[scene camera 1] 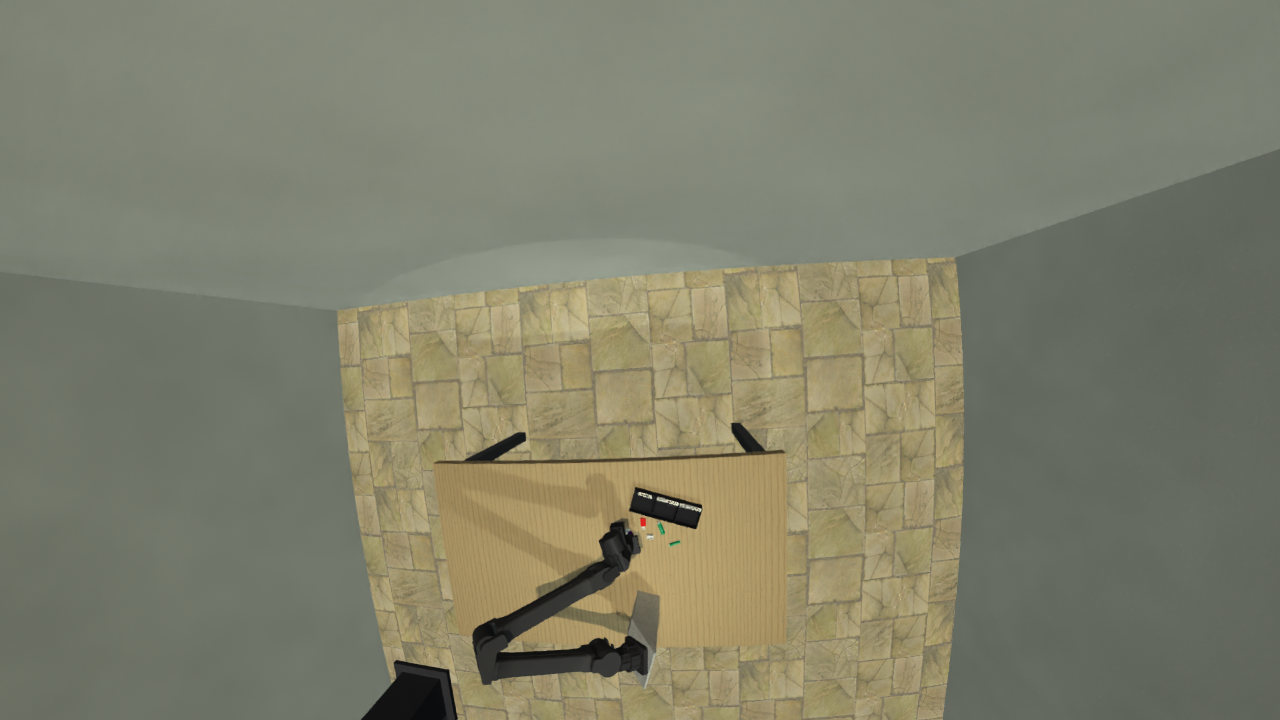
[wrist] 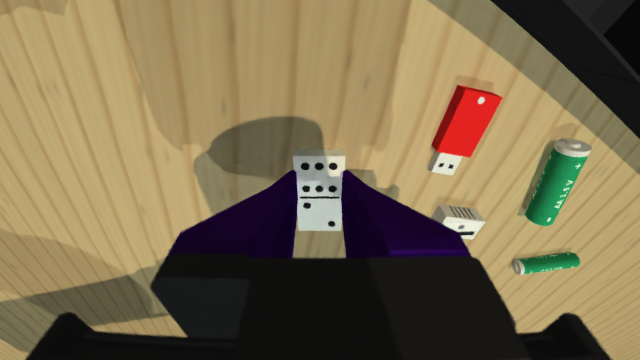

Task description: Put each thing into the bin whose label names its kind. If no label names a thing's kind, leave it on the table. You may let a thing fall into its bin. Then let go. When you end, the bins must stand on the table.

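Frame: origin at the arm's base, x ahead, y left, z up, level; centimetres.
Where they show: gripper, fingertip midpoint: (scene camera 1: 627, 533) (wrist: 319, 180); arm's base, origin of the base link: (scene camera 1: 637, 654).
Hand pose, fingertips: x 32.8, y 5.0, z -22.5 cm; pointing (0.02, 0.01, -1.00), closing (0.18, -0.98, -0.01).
Each offset is from my fingertips to the top centre of the thing. Level surfaces: height alone.
My gripper (wrist: 319, 180) is shut on a white domino {dx -0.8, dy -0.2, dz +0.5 cm} (wrist: 319, 215) with black pips, held between the purple fingers low at the table. To its right in the wrist view lie a red USB stick {dx +3.9, dy -5.9, dz +0.5 cm} (wrist: 468, 122) (scene camera 1: 642, 522), a white pencil sharpener {dx -1.2, dy -8.5, dz +0.9 cm} (wrist: 462, 221) (scene camera 1: 649, 536) partly behind the right finger, a larger green battery {dx +2.6, dy -12.5, dz +1.2 cm} (wrist: 557, 185) (scene camera 1: 661, 528) and a smaller green battery {dx -3.9, dy -17.4, dz +0.8 cm} (wrist: 547, 263) (scene camera 1: 674, 542). A row of black bins {dx +10.7, dy -14.5, dz +3.0 cm} (scene camera 1: 665, 508) with white labels stands behind them; the label words are too small to read. The domino is hidden in the scene view.
The wooden table {dz -0.3 cm} (scene camera 1: 733, 555) bears the arm's shadows. A black bin wall (wrist: 565, 60) crosses the top right of the wrist view. A grey panel (scene camera 1: 643, 617) stands at the table's front edge near the arm's base.
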